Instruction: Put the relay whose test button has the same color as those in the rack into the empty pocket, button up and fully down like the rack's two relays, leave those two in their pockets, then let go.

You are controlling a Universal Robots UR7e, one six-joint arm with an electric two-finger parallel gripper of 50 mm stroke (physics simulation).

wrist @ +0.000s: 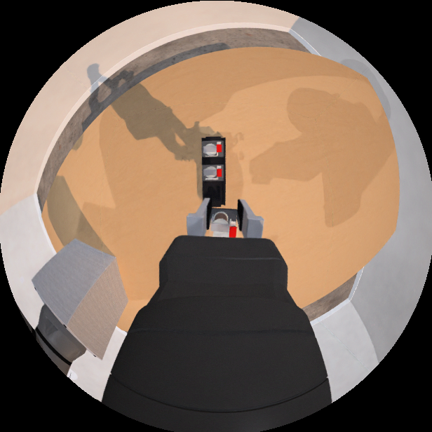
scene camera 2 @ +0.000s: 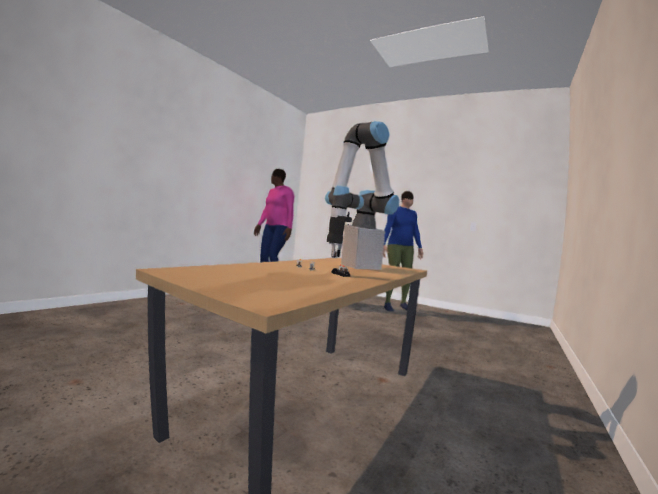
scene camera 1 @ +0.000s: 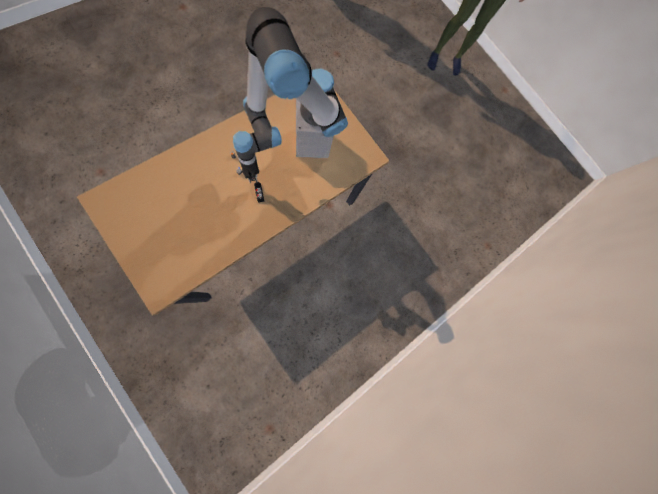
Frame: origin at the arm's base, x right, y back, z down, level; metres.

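Seen in the pictures: gripper, fingertip midpoint: (scene camera 2: 335, 256) (scene camera 1: 253, 180); arm's base at its link origin: (scene camera 2: 363, 227).
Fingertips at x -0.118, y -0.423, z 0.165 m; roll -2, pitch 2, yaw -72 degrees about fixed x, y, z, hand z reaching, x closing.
Observation:
Offsets run from my fingertips to a thing's top centre. Level surfaces: height alone.
The black rack (scene camera 1: 260, 199) (scene camera 2: 335, 272) (wrist: 214, 160) lies on the table. In the wrist view its two relays, a far one (wrist: 210, 149) and a middle one (wrist: 210, 172), each show a red button, and the empty pocket (wrist: 213, 193) is at the end nearest my gripper. My gripper (scene camera 1: 253, 179) (scene camera 2: 335, 254) (wrist: 224, 208) is shut on a relay (wrist: 220, 223) with a red button (wrist: 233, 231), button side facing the camera. The held relay is above the table, just beside the empty-pocket end in the wrist view; its lower part is hidden. The buttons' sides match.
Two loose relays, one @[dx +0.218, dy -0.025, dz +0.041 m] (scene camera 1: 233, 155) (scene camera 2: 299, 263) and another @[dx +0.115, dy -0.038, dz +0.041 m] (scene camera 1: 240, 171) (scene camera 2: 311, 266), are on the wooden table @[dz +0.085 m] (scene camera 1: 138, 212) (scene camera 2: 223, 287) (wrist: 310, 200) near the arm; their button colours cannot be told. The grey base block (scene camera 1: 313, 144) (scene camera 2: 363, 248) (wrist: 80, 285) stands to one side. Two people stand beyond the table.

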